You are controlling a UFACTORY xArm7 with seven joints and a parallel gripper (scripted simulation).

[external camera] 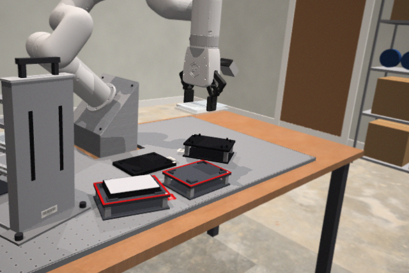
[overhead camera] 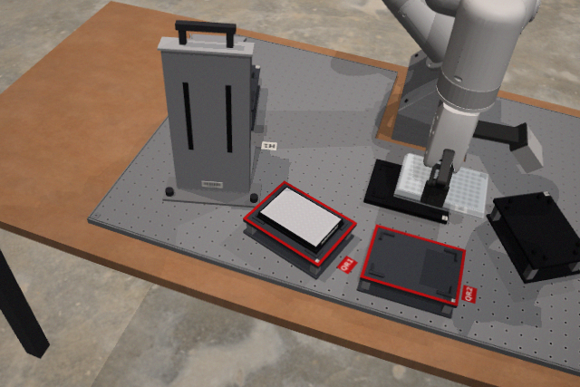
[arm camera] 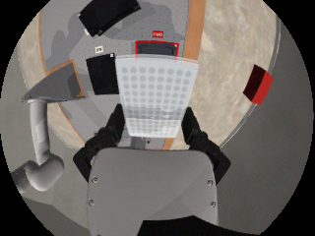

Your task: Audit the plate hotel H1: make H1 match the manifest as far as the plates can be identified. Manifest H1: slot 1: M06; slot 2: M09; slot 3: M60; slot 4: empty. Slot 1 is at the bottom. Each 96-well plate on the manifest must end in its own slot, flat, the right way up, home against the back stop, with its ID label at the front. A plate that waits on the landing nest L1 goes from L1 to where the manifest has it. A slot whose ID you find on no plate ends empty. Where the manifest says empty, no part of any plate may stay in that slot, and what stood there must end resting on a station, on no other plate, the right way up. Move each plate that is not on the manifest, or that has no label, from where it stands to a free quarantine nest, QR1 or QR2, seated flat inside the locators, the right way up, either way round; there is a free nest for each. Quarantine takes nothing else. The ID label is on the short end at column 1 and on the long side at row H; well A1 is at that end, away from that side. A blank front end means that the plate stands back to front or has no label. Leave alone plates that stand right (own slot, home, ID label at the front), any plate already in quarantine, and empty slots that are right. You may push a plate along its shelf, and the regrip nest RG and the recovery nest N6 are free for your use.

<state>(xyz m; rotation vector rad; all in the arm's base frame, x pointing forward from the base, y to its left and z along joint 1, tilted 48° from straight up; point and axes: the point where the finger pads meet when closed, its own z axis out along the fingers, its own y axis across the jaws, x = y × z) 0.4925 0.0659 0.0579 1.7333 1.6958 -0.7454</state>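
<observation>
The quarantine nest QR2 lies 1 cm to the left of my hand and 21 cm below it. The rest, counted from my hand: flat black nest N6: 20 cm behind, 2 cm to the right, 24 cm below; then plate hotel H1: 8 cm behind, 39 cm to the right, 8 cm below; then white-topped plate: 2 cm behind, 20 cm to the right, 20 cm below.
</observation>
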